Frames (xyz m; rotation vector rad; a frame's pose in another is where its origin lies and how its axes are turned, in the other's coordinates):
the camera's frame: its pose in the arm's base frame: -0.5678 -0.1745 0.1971 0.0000 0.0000 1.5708
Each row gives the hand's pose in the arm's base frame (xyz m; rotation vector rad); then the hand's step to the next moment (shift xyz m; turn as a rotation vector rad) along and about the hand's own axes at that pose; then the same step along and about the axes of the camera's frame.
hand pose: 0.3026 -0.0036 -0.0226 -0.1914 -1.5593 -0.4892
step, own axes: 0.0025 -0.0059 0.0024 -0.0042 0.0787 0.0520
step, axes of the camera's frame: -0.0047 0.0048 0.0014 0.0926 0.0143 0.0116
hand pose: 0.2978 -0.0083 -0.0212 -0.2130 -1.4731 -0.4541
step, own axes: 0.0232 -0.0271 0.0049 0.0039 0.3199 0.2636
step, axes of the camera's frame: -0.0261 0.0150 0.0197 0.3943 0.1048 0.0731
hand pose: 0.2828 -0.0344 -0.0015 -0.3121 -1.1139 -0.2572
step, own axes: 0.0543 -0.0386 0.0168 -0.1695 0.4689 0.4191
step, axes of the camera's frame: -0.0321 0.0050 0.0605 0.5983 0.2545 -0.0384
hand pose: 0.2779 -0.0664 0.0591 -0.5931 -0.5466 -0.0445
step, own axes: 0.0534 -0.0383 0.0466 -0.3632 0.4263 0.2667
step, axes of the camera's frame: -0.0006 -0.0162 0.0789 0.4582 0.3562 -0.2189
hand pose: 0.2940 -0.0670 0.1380 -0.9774 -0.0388 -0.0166
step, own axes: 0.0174 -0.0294 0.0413 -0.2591 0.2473 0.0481
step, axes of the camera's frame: 0.0179 -0.0154 0.0481 0.1773 0.2523 -0.1885
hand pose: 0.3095 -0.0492 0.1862 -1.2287 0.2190 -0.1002
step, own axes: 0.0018 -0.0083 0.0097 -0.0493 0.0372 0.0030
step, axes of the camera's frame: 0.0058 -0.0042 0.0107 0.0248 0.0489 -0.0285
